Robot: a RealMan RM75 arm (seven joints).
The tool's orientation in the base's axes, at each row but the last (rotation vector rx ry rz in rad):
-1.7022 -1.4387 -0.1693
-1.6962 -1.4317 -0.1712
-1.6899 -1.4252 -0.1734
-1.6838 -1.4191 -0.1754
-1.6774 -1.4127 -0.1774
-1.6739 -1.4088 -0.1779
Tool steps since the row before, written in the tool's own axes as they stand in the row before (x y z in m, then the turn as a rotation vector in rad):
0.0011 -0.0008 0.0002 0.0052 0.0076 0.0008
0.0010 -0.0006 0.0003 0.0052 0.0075 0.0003
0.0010 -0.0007 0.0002 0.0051 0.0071 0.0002
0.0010 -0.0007 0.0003 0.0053 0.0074 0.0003
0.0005 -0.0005 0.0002 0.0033 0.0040 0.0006
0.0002 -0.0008 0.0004 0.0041 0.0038 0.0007
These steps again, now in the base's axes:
-0.0004 0.0009 0.0010 0.0078 0.0048 -0.0013
-0.0003 0.0009 0.0007 0.0079 0.0044 -0.0010
-0.0003 0.0008 0.0009 0.0076 0.0042 -0.0008
-0.0004 0.0009 0.0008 0.0079 0.0045 -0.0009
-0.0003 0.0005 0.0005 0.0042 0.0030 -0.0004
-0.0008 0.0004 0.0003 0.0043 0.0037 0.0001

